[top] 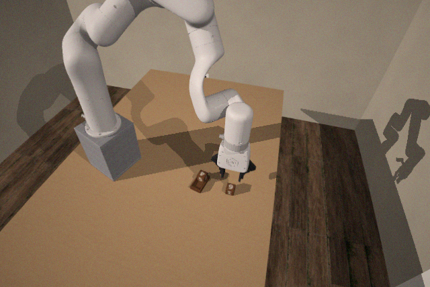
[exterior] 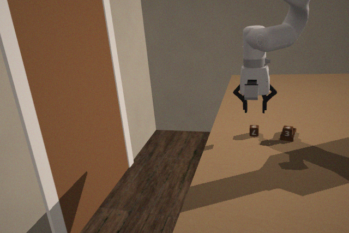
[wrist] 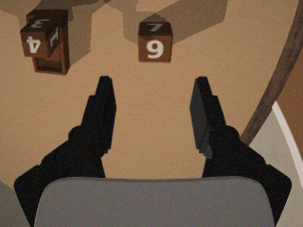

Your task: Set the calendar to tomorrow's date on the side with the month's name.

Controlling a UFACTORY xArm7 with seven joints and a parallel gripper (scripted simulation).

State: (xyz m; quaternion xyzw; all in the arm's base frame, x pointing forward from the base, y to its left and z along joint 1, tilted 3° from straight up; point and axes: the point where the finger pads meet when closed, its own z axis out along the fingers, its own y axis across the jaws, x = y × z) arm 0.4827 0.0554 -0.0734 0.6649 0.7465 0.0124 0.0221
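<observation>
Now: hand 9 cm above the digit cube. The rest, counted from my hand: brown calendar tray: 12 cm behind, 1 cm to the right, 10 cm below.
</observation>
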